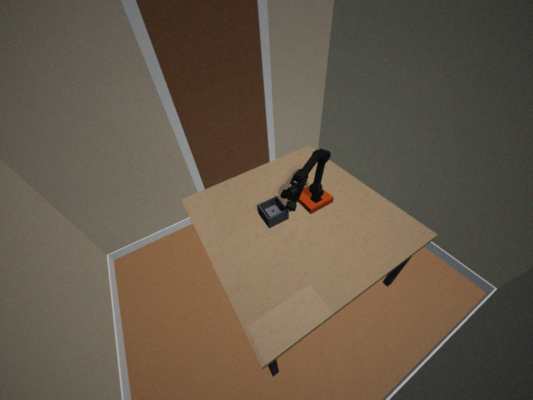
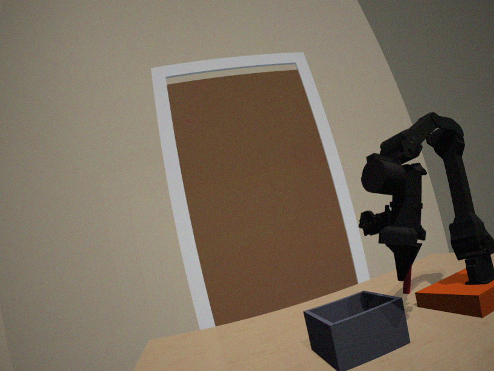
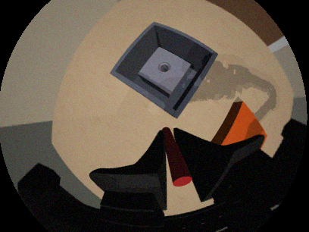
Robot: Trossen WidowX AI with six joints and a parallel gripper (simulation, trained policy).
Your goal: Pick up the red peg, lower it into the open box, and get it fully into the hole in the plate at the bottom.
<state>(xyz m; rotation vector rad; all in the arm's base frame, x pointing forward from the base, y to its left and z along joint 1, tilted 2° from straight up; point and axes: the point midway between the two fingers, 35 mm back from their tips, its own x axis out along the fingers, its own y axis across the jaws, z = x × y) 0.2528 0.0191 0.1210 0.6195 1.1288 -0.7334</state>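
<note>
Right now the light grey plate is 60 mm ahead of my gripper tip, 110 mm to the right of it and 90 mm below it. From my gripper tip the other things lie so: red peg 10 mm behind, 10 mm to the left, 10 mm above; dark grey box 60 mm ahead, 110 mm to the right, 110 mm below.
</note>
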